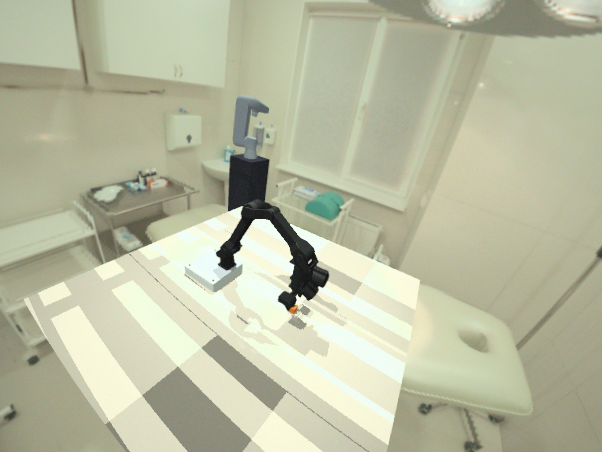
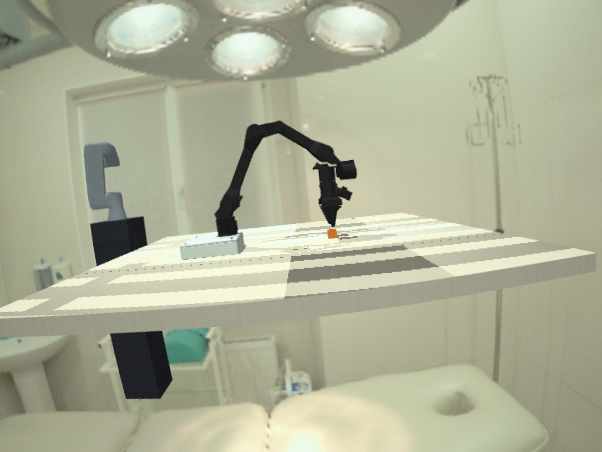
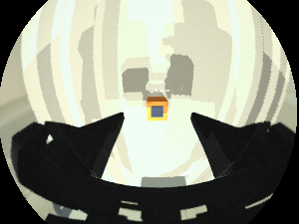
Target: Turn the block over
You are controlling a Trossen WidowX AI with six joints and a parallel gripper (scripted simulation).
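My gripper tip is now 2 cm above the orange block.
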